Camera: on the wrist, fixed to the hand. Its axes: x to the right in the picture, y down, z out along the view.
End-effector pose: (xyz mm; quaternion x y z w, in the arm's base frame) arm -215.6 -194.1 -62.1 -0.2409 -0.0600 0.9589 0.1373
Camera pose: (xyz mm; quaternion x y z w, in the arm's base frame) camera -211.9 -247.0 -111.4 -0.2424 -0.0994 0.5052 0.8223
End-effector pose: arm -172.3 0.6 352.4 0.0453 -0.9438 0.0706 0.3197
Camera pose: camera -157.3 65.1 381.7 0.7391 -0.5377 -0.0854 0.3966
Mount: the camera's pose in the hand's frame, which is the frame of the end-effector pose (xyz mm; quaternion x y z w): 3.4 58.6 -42.4 0.0998 0.1464 -0.7285 0.6617
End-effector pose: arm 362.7 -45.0 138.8 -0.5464 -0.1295 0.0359 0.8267
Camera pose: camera 381.5 -58.8 70.3 -0.1900 -0.3591 -0.6456 0.6467
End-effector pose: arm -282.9 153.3 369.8 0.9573 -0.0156 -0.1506 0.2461
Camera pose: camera -264.5 121.3 432.1 -0.6915 -0.7081 0.1372 0.0401
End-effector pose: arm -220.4 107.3 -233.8 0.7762 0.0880 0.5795 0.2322
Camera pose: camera -267.0 68.3 -194.4 0.3879 0.7155 0.3192 0.4855
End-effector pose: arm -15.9 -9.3 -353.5 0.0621 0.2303 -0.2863 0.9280
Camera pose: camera 2.8 48.0 -393.6 0.0078 0.3049 -0.8794 0.3656
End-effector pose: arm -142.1 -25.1 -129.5 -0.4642 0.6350 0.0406 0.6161
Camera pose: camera -210.5 -20.2 -152.7 -0.7143 0.1763 -0.5533 0.3906
